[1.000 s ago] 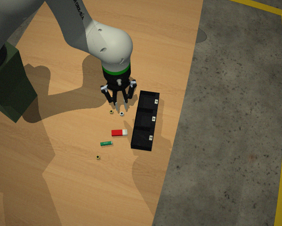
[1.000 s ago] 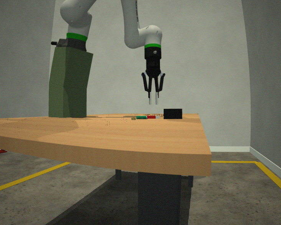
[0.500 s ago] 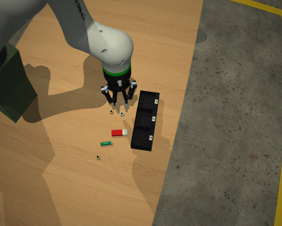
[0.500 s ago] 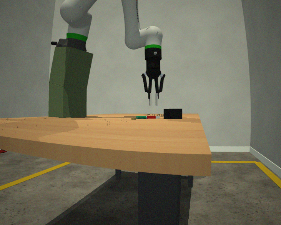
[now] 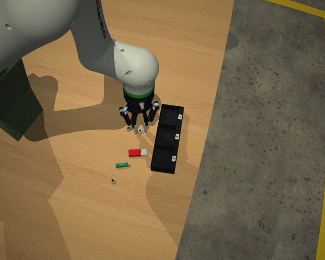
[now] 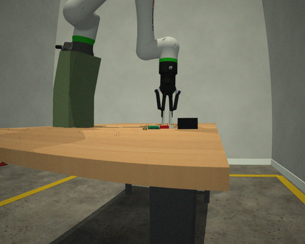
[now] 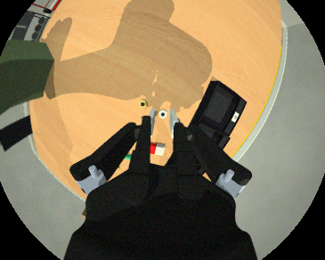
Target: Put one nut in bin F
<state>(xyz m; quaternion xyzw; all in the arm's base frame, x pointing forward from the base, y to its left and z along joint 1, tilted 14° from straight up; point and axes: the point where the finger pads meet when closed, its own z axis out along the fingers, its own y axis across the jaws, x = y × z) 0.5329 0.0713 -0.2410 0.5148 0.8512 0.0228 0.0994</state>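
The grey nut is 4 cm below my hand. The rest, counted from my hand: green battery (2 cm behind, 15 cm to the right, 4 cm below).
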